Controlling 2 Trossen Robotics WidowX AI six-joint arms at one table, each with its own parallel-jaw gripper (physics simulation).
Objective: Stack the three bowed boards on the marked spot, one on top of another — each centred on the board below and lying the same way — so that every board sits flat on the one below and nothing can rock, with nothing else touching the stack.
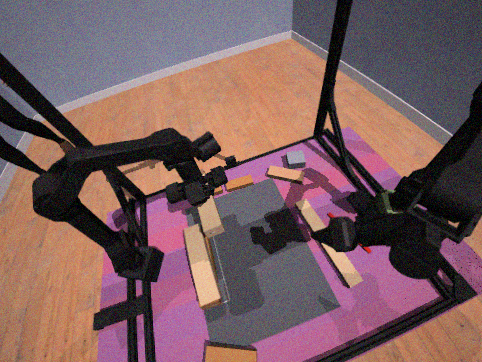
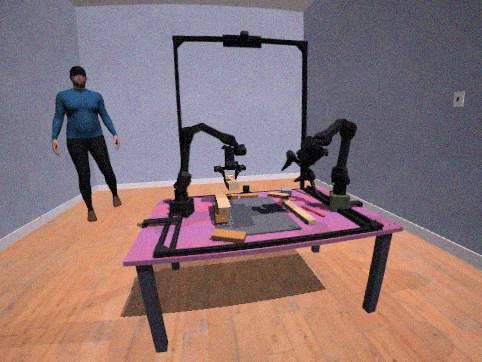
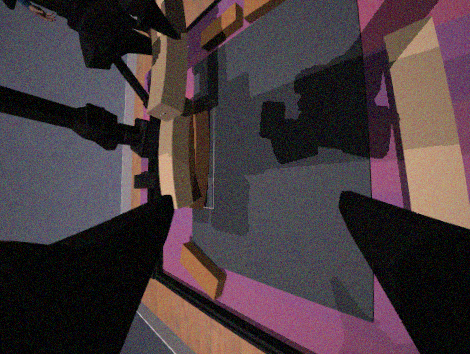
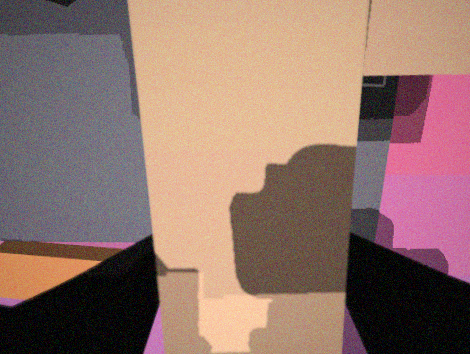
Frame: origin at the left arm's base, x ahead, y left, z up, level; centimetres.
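Where they show: left gripper, fingertip midpoint: [image 1: 321, 234] [image 2: 287, 176] [image 3: 256, 201]; right gripper, fingertip midpoint: [image 3: 168, 45] [image 4: 249, 243]; left arm's base at its link origin: [image 1: 400, 202] [image 2: 339, 193]; right arm's base at its link origin: [image 1: 135, 261] [image 2: 181, 200] [image 3: 138, 136].
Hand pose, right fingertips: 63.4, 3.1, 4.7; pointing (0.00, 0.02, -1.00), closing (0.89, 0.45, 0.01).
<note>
Each offset is from my right fingertips to the top centre of the thing, as dx, dy, dz. "pt": to the spot under its first point. Level surfaces: height alone.
One pale bowed board @(-1.6, +19.5, -3.4) [image 1: 201, 266] [image 2: 222, 205] [image 3: 181, 165] lies at the left edge of the grey mat @(dz -13.3) [image 1: 283, 280], by the white outline of the marked spot @(pt -8.1, +24.4, -13.4) [image 1: 224, 284] [image 3: 212, 158]. My right gripper [image 1: 205, 187] [image 2: 231, 173] is shut on a second pale board @(-0.8, +1.5, +3.3) [image 1: 211, 215] [image 2: 232, 184] [image 3: 170, 77] [image 4: 251, 123] and holds it above the far end of the first. The third board [image 1: 327, 244] [image 2: 298, 212] lies on the purple table to the right of the mat. My left gripper [image 1: 322, 235] [image 2: 290, 161] is open and empty above that board.
Orange-brown blocks @(-8.2, -14.8, -11.8) [image 1: 239, 182] @(-27.5, -19.5, -11.7) [image 1: 285, 173] @(pt -12.9, +41.4, -11.2) [image 1: 229, 353] and a grey block @(-31.7, -27.1, -10.3) [image 1: 295, 158] lie around the mat. A red pen @(pt -53.5, +9.5, -13.3) [image 1: 366, 248] lies under the left arm. Black frame posts [image 1: 329, 79] stand at the table's edges. A person [image 2: 85, 118] stands far off.
</note>
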